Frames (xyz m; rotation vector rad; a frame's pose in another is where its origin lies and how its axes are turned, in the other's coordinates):
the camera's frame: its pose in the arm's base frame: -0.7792 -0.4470 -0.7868 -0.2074 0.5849 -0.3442
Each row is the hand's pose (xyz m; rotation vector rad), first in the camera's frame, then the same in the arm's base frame.
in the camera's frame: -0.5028 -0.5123 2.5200 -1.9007 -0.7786 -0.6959
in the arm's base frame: 0.1365 -0.4948 1.6678 -2.2958 -0.1566 -0.2291
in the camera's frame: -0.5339 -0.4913 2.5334 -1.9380 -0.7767 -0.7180
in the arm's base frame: 0.1253 -0.4626 1.6883 -2.3373 -0.1608 -0.2340
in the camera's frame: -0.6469 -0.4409 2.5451 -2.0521 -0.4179 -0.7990
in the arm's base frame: 0.0569 -0.3727 1.7402 -2.4659 0.1933 -0.3188
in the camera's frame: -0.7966 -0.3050 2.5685 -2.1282 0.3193 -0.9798
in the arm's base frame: -0.0113 -0.1891 1.7956 -2.5804 0.9292 -0.5614
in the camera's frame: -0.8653 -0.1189 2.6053 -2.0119 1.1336 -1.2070
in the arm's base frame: 0.0042 0.0118 1.8067 2.4227 -1.7012 0.9070
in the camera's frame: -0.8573 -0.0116 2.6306 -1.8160 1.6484 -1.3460
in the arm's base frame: 0.0525 0.1101 1.7925 1.8812 -1.8754 1.0027
